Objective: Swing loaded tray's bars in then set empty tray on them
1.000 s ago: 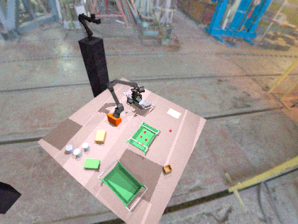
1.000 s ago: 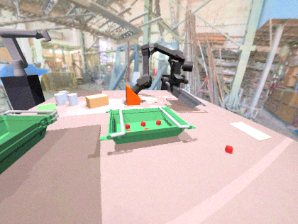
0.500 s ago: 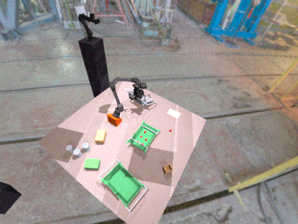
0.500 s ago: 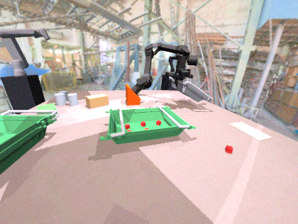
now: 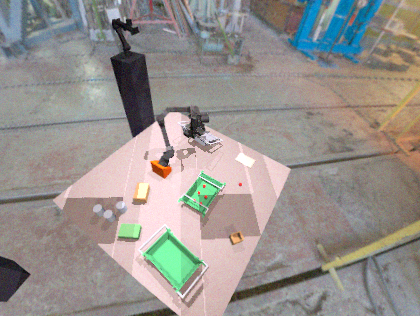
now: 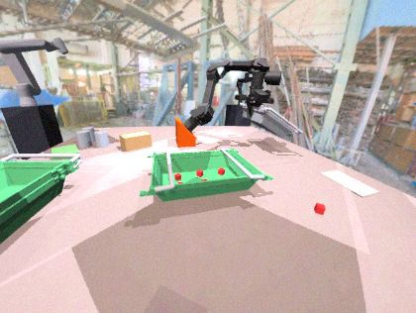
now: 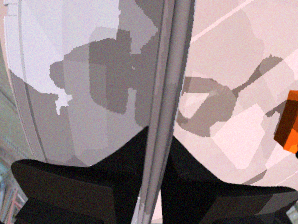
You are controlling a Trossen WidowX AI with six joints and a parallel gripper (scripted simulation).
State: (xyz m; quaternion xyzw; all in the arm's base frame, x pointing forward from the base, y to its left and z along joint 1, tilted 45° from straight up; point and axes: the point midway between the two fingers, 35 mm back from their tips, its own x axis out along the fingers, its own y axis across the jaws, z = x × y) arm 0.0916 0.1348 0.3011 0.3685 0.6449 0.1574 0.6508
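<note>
Now: the grey tray 8 cm to the left of my gripper tip and 2 cm ahead of it. Round my gripper tip: tan block 55 cm to the right, 12 cm below, 12 cm behind; then white sheet 44 cm ahead, 15 cm below, 11 cm to the left; then red block 48 cm ahead, 15 cm to the right, 14 cm below.
</note>
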